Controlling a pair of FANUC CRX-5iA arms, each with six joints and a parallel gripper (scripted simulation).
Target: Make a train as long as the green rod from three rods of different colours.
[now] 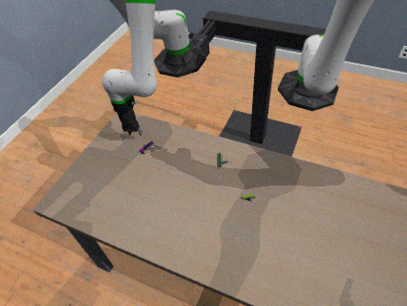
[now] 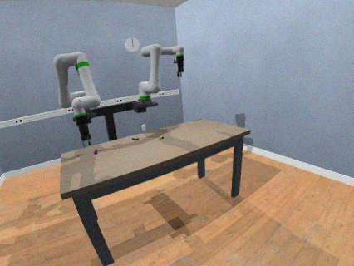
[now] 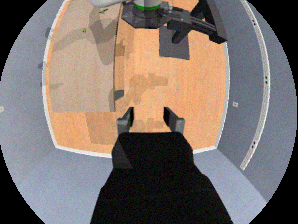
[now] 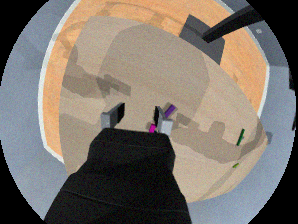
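Observation:
The magenta rod lies 80 mm below my right hand, 50 mm to the left of it and 40 mm ahead of it. The rest, counted from my right hand: green rod (440 mm to the left, 80 mm below, 50 mm behind); then purple rod (80 mm below, 60 mm to the left); then grey rod (470 mm to the left, 80 mm below, 50 mm behind).

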